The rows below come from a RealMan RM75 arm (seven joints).
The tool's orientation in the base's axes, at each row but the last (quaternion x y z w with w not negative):
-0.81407, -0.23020, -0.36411, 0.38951
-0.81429, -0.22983, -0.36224, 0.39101
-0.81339, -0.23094, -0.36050, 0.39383
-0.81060, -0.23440, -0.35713, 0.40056
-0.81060, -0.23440, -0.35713, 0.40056
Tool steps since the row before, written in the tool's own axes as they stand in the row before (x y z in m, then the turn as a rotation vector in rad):
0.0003, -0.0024, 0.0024, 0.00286, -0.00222, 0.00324
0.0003, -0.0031, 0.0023, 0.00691, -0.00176, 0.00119
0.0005, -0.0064, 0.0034, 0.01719, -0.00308, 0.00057
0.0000, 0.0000, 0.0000, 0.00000, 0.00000, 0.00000
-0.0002, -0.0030, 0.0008, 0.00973, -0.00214, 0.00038
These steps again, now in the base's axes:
-0.0004, 0.0034, 0.0003, 0.00168, 0.00417, 0.00185
-0.0009, 0.0037, 0.0007, 0.00370, 0.00262, 0.00563
-0.0025, 0.0065, 0.0020, 0.00909, 0.00383, 0.01442
0.0000, 0.0000, 0.0000, 0.00000, 0.00000, 0.00000
-0.0018, 0.0023, 0.0010, 0.00490, 0.00244, 0.00833

